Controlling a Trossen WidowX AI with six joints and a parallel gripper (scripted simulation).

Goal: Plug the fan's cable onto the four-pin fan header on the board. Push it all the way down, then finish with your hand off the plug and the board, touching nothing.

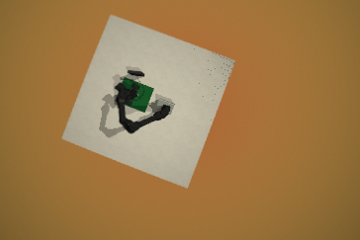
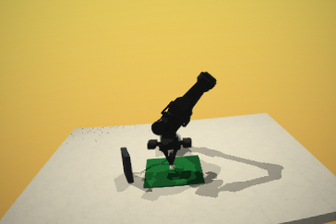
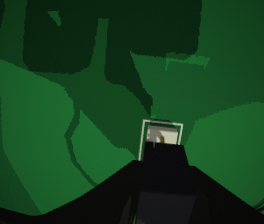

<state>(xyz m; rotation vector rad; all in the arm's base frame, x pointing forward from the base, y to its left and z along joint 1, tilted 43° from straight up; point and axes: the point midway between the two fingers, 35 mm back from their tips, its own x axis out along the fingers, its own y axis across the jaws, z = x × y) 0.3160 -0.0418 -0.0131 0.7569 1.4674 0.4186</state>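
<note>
My gripper tip is 1 cm past the four-pin fan header and 4 cm above it. From my gripper tip the other things lie so: fan plug: 1 cm behind, 1 cm above; then green board: 2 cm ahead, 5 cm below; then black fan: 3 cm ahead, 18 cm to the right, 2 cm above.
</note>
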